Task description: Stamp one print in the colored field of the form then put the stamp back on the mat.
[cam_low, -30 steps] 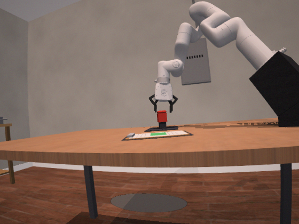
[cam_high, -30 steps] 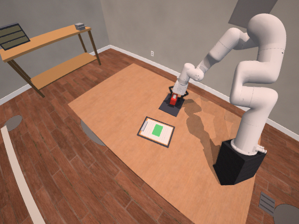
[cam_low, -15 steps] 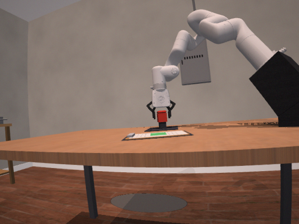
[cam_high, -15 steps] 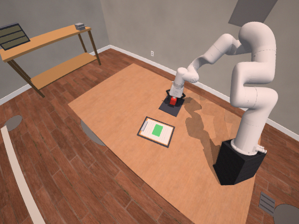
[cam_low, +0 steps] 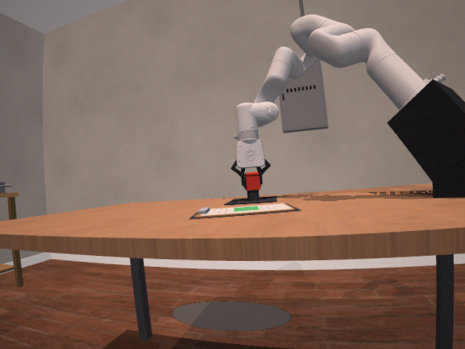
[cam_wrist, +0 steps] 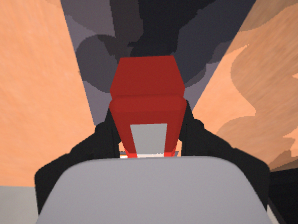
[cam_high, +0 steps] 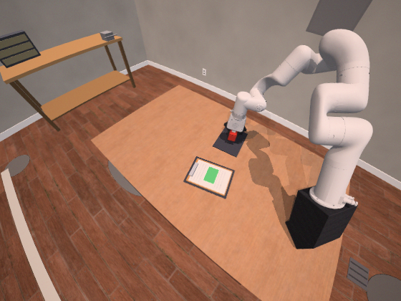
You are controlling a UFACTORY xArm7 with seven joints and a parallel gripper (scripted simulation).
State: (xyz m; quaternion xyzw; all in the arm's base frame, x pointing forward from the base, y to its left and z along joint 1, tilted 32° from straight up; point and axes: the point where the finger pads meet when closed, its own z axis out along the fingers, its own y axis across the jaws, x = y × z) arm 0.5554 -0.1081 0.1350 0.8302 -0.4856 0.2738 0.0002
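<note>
My hand is 2 cm above the red stamp. From my hand the other things lie so: dark mat: 7 cm below; then form: 7 cm behind, 31 cm to the left, 6 cm below; then black stamp base: 5 cm below.
</note>
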